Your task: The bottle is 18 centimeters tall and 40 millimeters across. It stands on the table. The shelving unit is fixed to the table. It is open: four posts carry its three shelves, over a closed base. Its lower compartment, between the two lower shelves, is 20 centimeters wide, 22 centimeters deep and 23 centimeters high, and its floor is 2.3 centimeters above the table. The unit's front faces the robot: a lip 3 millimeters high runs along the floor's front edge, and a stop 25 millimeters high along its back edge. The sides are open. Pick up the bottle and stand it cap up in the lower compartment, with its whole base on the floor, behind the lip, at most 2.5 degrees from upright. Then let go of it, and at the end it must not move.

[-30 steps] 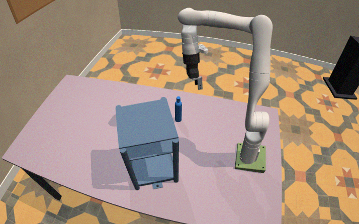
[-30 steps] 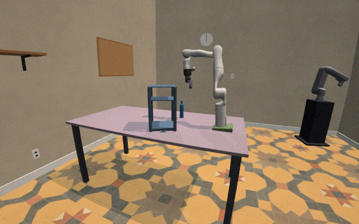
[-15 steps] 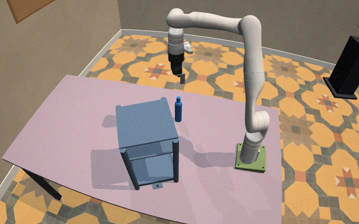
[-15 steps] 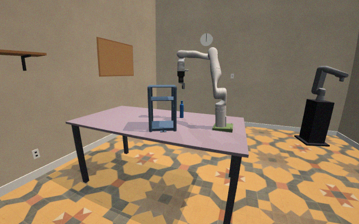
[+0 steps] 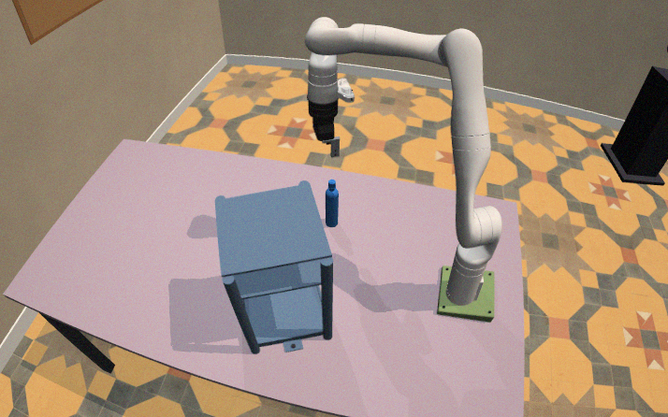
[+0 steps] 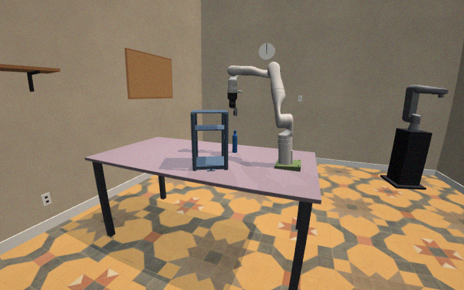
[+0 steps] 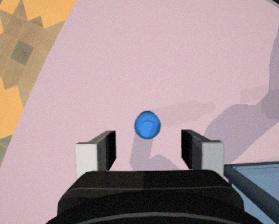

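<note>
The blue bottle lies 20 cm below my hand. The rest, counted from my hand: shelving unit 12 cm ahead, 33 cm to the left, 14 cm below.
</note>
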